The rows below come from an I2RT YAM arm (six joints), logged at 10 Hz.
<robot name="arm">
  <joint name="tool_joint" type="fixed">
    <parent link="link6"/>
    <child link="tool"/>
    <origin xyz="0 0 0" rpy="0 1.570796 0"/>
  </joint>
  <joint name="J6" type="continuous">
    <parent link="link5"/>
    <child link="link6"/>
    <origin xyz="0.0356 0 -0.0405" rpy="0 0 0"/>
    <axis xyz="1 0 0"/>
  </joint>
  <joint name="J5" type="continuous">
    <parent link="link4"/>
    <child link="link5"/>
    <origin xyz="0.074 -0.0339 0.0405" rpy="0 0 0"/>
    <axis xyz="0 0 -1"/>
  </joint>
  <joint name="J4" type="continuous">
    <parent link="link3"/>
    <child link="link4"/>
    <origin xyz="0.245 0.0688 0.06" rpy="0 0 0"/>
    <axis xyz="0 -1 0"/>
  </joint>
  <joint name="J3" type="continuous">
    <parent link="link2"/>
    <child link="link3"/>
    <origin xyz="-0.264 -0.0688 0" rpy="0 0 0"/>
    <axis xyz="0 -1 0"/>
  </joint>
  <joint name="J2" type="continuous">
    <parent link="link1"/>
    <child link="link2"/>
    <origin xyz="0.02 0.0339 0.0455" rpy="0 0 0"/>
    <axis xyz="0 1 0"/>
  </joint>
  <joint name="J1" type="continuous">
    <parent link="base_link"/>
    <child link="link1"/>
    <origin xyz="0 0 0.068" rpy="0 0 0"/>
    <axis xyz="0 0 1"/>
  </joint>
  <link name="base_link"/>
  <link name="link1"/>
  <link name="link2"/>
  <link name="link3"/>
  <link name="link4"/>
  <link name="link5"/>
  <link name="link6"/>
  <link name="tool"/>
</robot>
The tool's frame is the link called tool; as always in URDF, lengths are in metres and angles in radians. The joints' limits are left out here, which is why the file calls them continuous.
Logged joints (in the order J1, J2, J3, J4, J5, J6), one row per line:
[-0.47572, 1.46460, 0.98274, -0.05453, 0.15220, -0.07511]
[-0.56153, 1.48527, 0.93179, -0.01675, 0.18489, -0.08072]
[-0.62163, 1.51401, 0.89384, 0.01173, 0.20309, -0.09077]
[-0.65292, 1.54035, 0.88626, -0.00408, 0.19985, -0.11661]
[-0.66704, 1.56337, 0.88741, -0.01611, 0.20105, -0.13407]
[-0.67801, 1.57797, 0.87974, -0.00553, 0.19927, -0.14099]
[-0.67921, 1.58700, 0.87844, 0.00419, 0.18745, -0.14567]
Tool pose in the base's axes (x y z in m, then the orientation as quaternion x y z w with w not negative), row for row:
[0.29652, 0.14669, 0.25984, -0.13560, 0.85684, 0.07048, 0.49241]
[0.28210, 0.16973, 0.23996, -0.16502, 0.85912, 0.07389, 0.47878]
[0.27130, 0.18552, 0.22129, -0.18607, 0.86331, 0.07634, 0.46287]
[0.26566, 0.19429, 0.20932, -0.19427, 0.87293, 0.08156, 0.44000]
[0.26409, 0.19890, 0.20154, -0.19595, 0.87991, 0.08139, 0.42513]
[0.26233, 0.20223, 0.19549, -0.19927, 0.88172, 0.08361, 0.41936]
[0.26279, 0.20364, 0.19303, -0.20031, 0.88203, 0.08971, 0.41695]
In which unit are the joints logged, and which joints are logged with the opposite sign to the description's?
The joints are logged in radians. Opposite sign: J1, J6.
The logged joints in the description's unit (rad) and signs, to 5 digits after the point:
[0.47572, 1.46460, 0.98274, -0.05453, 0.15220, 0.07511]
[0.56153, 1.48527, 0.93179, -0.01675, 0.18489, 0.08072]
[0.62163, 1.51401, 0.89384, 0.01173, 0.20309, 0.09077]
[0.65292, 1.54035, 0.88626, -0.00408, 0.19985, 0.11661]
[0.66704, 1.56337, 0.88741, -0.01611, 0.20105, 0.13407]
[0.67801, 1.57797, 0.87974, -0.00553, 0.19927, 0.14099]
[0.67921, 1.58700, 0.87844, 0.00419, 0.18745, 0.14567]

